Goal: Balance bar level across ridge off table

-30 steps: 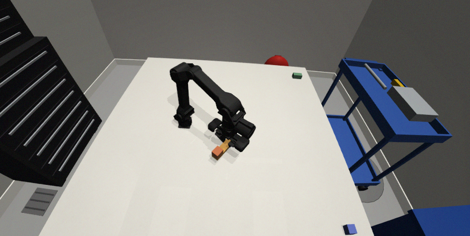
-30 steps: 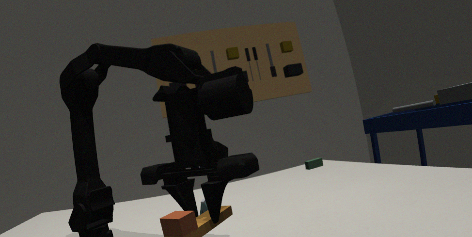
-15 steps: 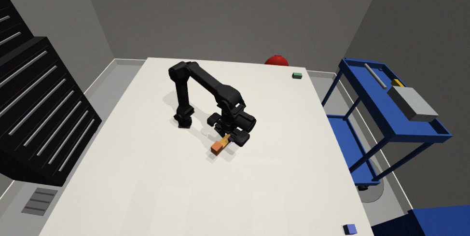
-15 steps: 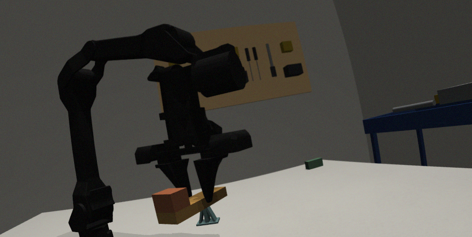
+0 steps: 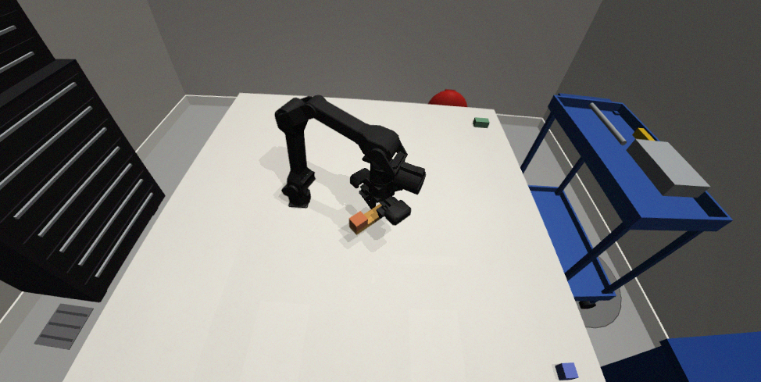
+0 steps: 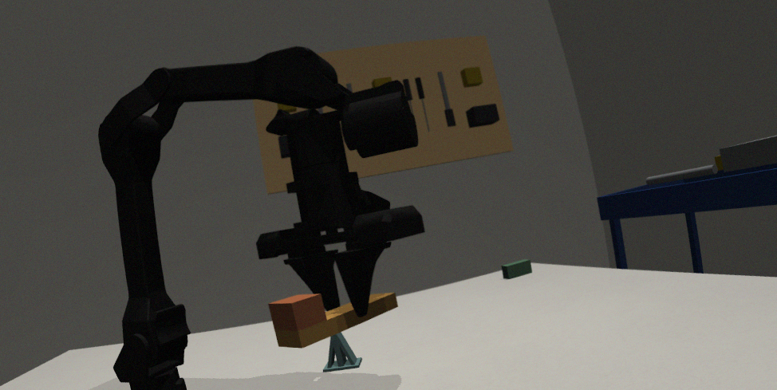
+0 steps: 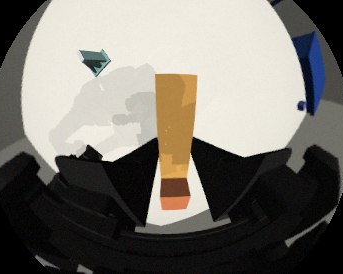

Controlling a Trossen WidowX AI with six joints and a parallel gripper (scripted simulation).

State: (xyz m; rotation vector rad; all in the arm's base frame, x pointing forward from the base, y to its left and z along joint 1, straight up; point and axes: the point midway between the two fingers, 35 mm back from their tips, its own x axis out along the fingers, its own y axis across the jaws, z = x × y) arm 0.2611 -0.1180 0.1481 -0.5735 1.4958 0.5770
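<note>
Now: the orange bar 3 cm to the right of my gripper tip, 3 cm behind it and 1 cm above it. From my gripper tip the other things lie so: green block 62 cm to the left, 48 cm ahead, 10 cm below; blue block 48 cm ahead, 38 cm to the right, 10 cm below.
</note>
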